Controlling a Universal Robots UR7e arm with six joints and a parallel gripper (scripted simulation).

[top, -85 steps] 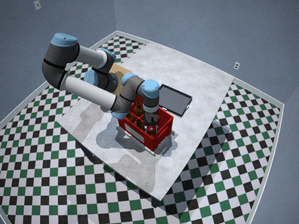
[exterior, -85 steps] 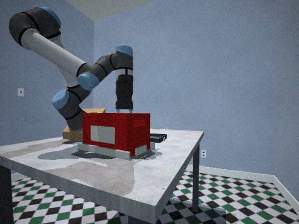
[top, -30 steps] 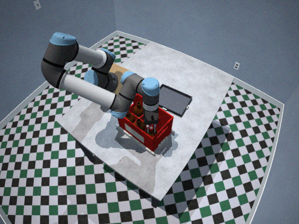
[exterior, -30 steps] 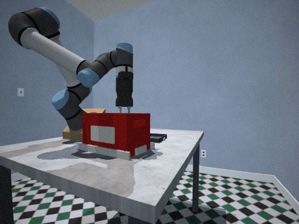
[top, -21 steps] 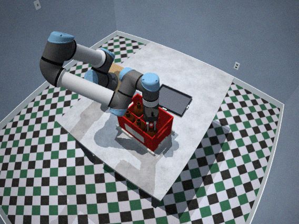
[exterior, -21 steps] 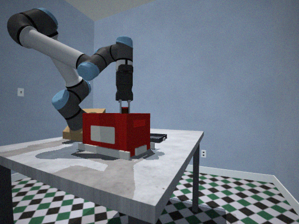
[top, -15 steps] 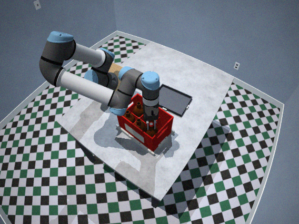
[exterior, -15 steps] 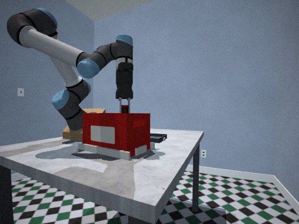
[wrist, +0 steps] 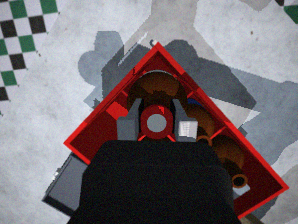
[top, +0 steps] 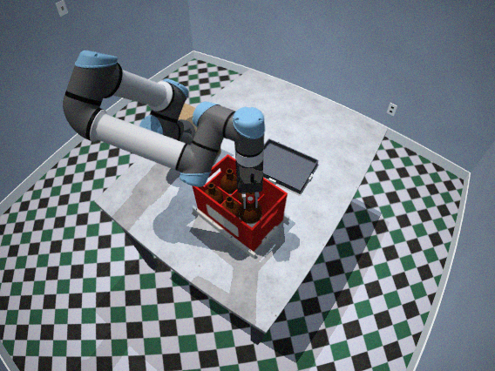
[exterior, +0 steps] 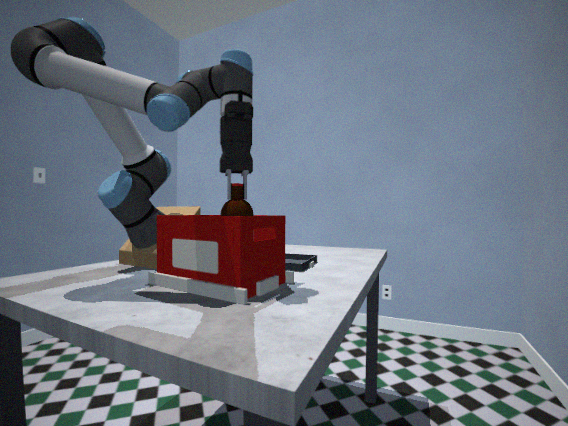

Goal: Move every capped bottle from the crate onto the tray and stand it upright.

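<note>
Now: hand 60 mm above the capped bottle. From my hand the other things lie so: dark tray (350 mm to the left, 220 mm below, 120 mm behind); crate (150 mm below, 90 mm behind, 40 mm to the left).
</note>
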